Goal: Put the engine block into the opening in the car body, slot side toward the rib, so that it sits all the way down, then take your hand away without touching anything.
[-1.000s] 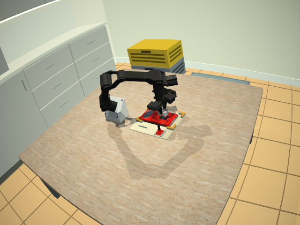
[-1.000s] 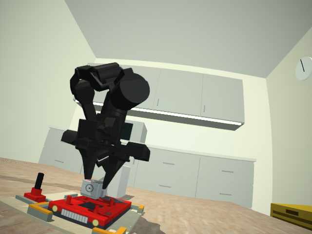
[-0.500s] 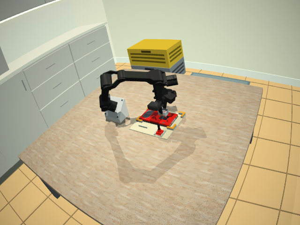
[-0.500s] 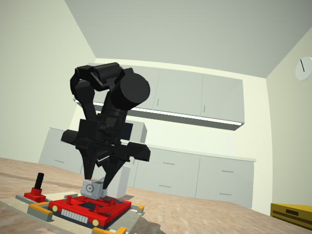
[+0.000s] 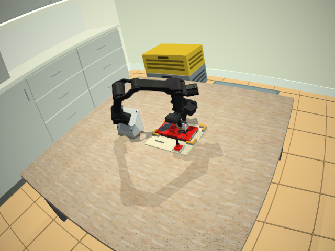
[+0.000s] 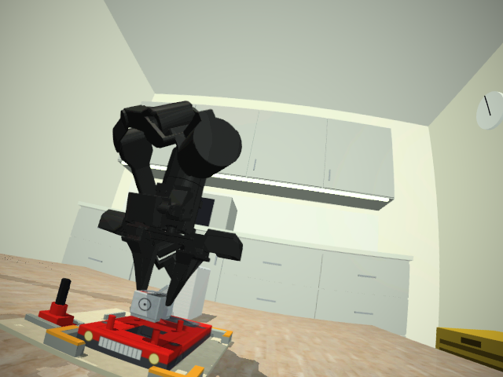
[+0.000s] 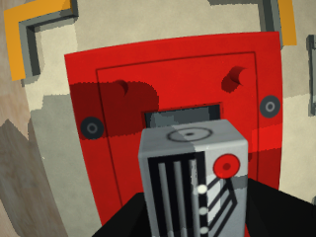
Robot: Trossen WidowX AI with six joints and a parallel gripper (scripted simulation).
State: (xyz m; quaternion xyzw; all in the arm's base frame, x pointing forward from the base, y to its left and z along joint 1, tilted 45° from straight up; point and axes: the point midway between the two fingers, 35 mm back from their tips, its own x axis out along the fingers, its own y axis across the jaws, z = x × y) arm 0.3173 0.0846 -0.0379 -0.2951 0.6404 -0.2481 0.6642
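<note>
Right now the grey engine block is 10 mm below my gripper tip.
</note>
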